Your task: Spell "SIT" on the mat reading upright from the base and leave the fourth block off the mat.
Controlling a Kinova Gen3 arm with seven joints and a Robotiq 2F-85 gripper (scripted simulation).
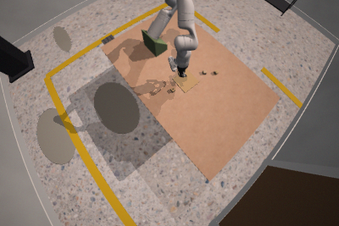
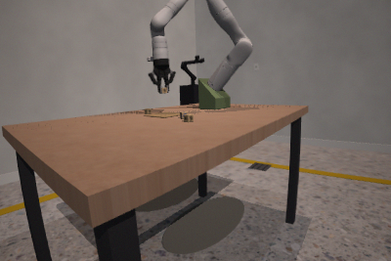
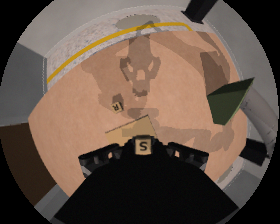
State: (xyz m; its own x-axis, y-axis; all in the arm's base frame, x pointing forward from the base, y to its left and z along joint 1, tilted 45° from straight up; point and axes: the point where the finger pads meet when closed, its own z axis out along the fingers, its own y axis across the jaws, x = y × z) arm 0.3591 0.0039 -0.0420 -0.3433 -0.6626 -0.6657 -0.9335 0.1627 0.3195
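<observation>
Now: hand 30 mm short of the tan mat, 40 mm to the right of it and 120 mm above it.
</observation>
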